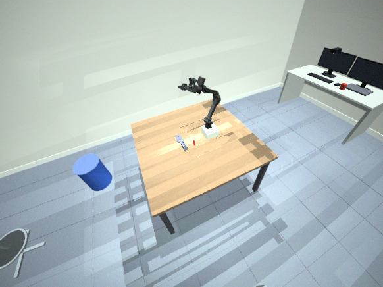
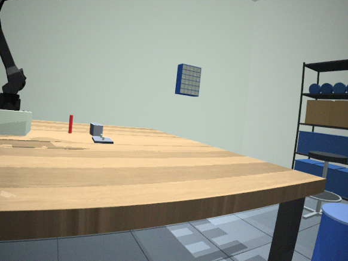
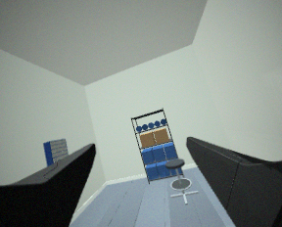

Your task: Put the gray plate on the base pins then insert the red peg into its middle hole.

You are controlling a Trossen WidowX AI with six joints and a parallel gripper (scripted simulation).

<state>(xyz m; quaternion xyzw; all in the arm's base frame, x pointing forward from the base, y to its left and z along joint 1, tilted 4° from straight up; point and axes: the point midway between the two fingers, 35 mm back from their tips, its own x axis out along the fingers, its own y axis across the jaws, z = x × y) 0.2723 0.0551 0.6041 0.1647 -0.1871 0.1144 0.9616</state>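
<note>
The gray plate is 5 cm ahead of my gripper tip and 66 cm below it. Round my gripper tip: base (6 cm ahead, 16 cm to the right, 69 cm below); then red peg (6 cm behind, 2 cm to the left, 66 cm below).
</note>
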